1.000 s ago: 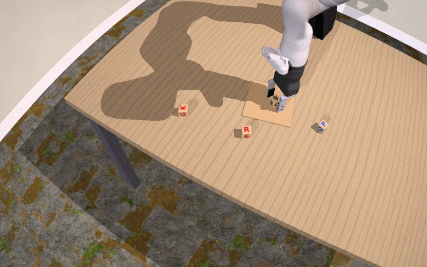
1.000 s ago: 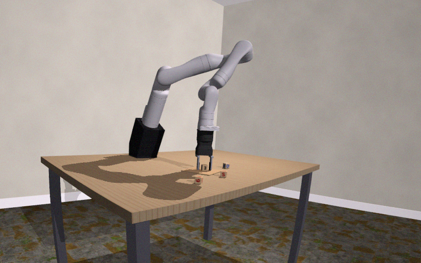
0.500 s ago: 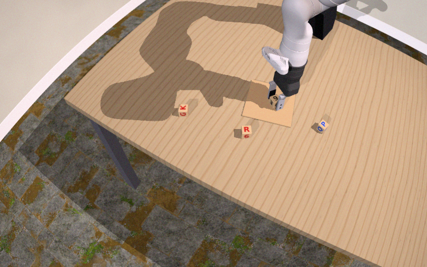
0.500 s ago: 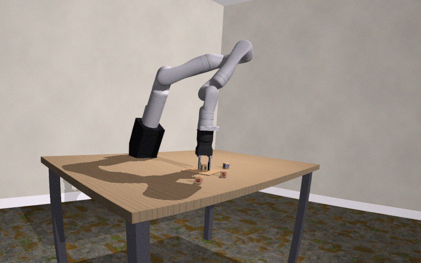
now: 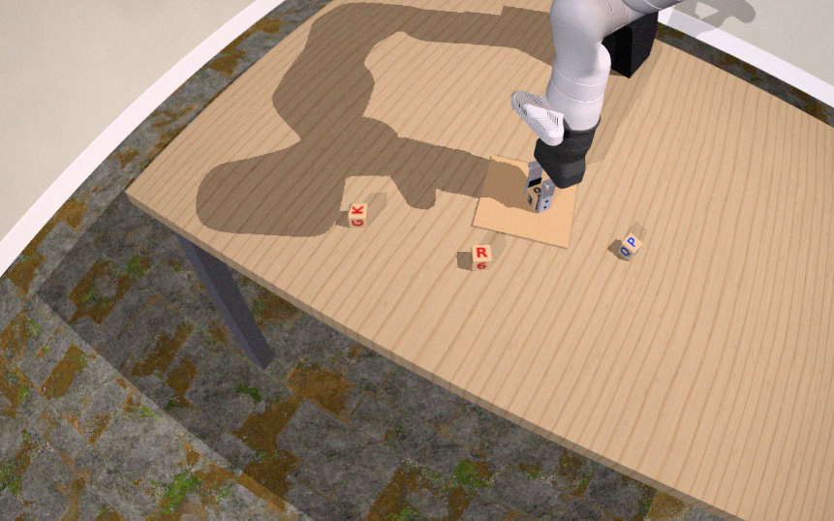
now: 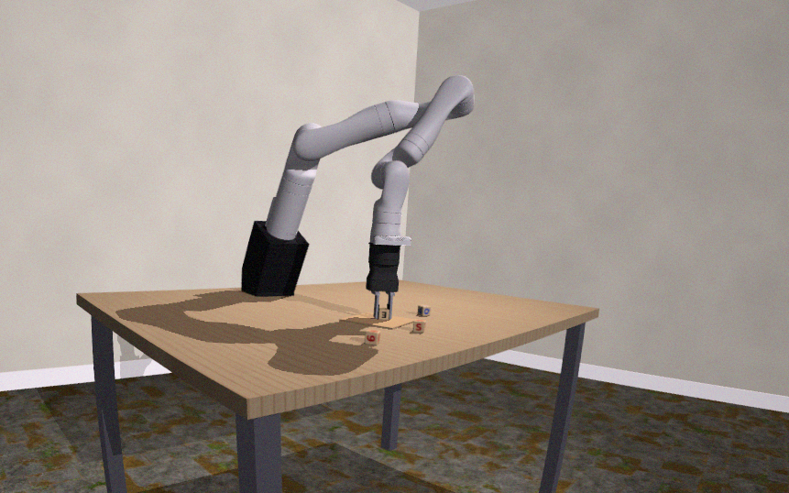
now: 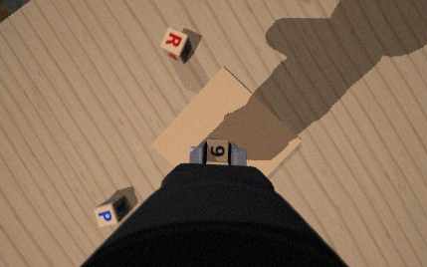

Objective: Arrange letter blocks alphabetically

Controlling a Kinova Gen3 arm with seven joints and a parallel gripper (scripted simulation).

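My hand is 2 cm above the tan mat and 1 cm to the left of it. The rest, counted from my hand: block 1 cm below.
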